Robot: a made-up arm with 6 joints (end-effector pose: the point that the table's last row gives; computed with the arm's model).
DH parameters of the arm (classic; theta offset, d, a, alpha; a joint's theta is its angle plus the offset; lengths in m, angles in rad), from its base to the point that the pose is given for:
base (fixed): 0 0 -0.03 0
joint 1: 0 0.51 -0.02 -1.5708
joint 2: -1.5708 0 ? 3.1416
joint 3: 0 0 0.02 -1.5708
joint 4: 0 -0.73 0 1.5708
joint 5: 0 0.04 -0.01 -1.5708
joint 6: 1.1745 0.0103 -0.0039 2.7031
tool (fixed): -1.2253 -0.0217 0 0
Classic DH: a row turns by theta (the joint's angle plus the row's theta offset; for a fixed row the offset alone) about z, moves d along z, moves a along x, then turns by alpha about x.
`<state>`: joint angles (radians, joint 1 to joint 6).
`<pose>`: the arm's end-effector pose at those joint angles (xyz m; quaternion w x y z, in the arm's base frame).
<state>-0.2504 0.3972 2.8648 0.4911 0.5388 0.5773</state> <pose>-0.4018 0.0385 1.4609 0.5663 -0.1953 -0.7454 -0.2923</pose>
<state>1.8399 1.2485 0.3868 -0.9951 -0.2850 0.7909</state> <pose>-0.2633 0.9176 0.1433 0.0789 -0.3761 0.8148 0.4340</pose>
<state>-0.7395 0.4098 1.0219 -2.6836 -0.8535 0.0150</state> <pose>0.5646 -0.4992 1.4180 0.1745 0.3419 -0.0053 0.9234</pose>
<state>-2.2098 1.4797 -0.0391 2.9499 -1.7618 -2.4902</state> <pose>-0.3405 -0.4832 -0.1719 0.3955 0.4007 0.1759 -0.8075</pose>
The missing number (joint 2, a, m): 0.56
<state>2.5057 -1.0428 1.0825 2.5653 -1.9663 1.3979</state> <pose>0.6634 -0.5856 1.4027 0.5275 -0.2165 0.8150 0.1032</pose>
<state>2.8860 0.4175 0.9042 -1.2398 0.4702 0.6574</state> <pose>-0.8570 0.2027 1.3253 0.2601 -0.0216 -0.4438 -0.8572</pose>
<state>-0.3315 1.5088 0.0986 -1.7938 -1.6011 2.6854</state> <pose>0.5557 -0.2221 -0.1806 0.5056 0.1064 0.5445 0.6607</pose>
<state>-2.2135 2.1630 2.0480 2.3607 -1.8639 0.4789</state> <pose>-0.6828 -0.9648 0.1417 0.7496 -0.3367 -0.2412 0.5163</pose>
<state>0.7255 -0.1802 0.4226 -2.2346 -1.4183 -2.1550</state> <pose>0.3361 0.3203 1.4510 0.7734 -0.3152 -0.5445 0.0779</pose>
